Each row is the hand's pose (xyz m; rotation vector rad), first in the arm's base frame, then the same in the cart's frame.
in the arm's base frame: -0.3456 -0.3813 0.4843 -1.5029 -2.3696 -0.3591
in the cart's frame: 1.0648 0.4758 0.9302 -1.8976 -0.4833 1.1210
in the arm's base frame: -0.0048 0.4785 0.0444 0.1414 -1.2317 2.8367
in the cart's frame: 0.6403 0.7135 0.0289 1.0400 0.0795 1.3538
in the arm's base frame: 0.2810 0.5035 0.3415 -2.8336 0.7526 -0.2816
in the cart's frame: 0.8807 0.4273 -0.1467 1.3326 -1.4193 -1.1497
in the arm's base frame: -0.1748 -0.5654 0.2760 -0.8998 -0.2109 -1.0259
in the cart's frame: 0.8144 0.2808 1.0060 -2.2704 1.3488 -0.7878
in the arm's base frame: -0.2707 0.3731 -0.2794 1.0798 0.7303 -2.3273
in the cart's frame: 0.3636 0.9477 0.2640 0.7876 0.2663 2.4600
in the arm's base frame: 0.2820 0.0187 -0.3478 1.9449 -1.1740 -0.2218
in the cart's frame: 0.1663 0.3182 0.2867 0.1628 -0.7297 -1.2996
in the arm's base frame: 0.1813 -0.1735 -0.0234 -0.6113 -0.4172 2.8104
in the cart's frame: 0.4871 0.2405 0.4949 1.0183 0.8703 1.6475
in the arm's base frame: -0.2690 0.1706 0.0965 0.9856 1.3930 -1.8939
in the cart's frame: 0.7152 0.7687 0.4272 0.3318 -0.3460 2.3654
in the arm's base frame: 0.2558 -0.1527 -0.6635 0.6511 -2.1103 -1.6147
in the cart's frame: -0.1520 0.3162 0.4554 -1.5106 -1.3872 -0.8545
